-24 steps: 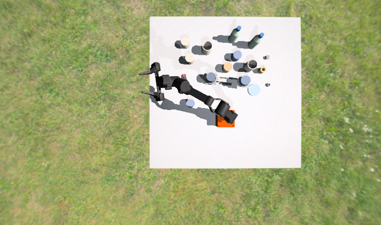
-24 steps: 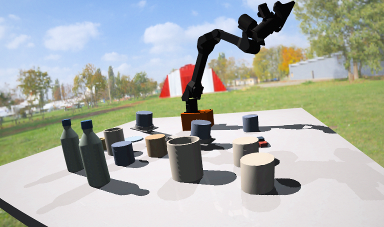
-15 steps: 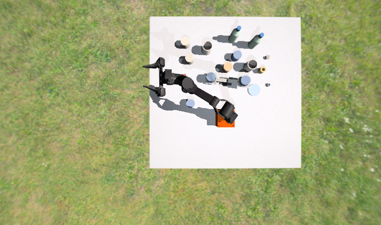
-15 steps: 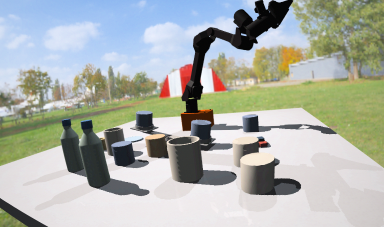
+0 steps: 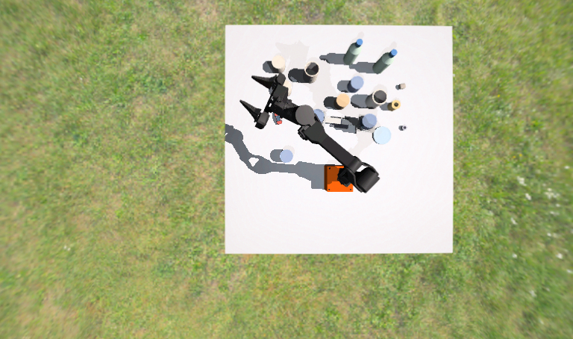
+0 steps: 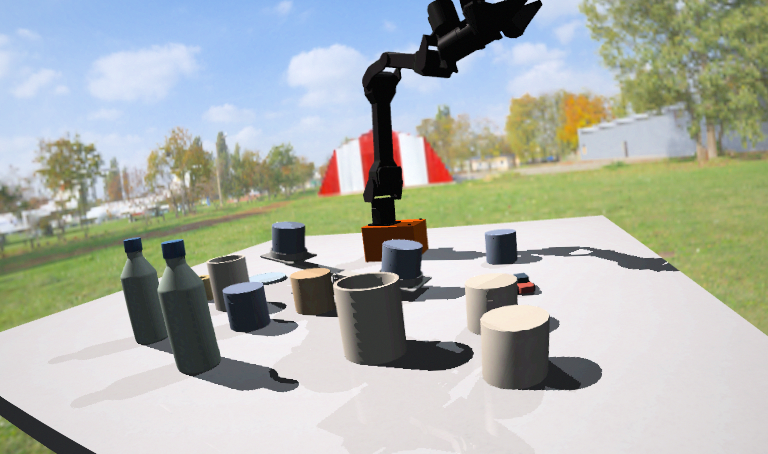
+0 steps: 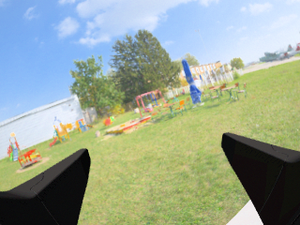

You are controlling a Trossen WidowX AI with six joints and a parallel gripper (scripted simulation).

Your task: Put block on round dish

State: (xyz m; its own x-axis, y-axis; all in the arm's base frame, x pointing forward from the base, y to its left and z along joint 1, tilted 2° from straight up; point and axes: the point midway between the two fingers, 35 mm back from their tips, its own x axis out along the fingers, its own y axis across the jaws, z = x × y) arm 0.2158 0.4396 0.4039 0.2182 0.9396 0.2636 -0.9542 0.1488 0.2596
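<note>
Now: gripper tip 7 cm short of the grey block, 29 cm to the left of it and 45 cm above it. Round my gripper tip: red toy car (3 cm ahead, 8 cm to the right, 48 cm below); then dark blue cup (8 cm ahead, 56 cm to the right, 38 cm below); then pale blue round dish (5 cm ahead, 67 cm to the right, 49 cm below).
</note>
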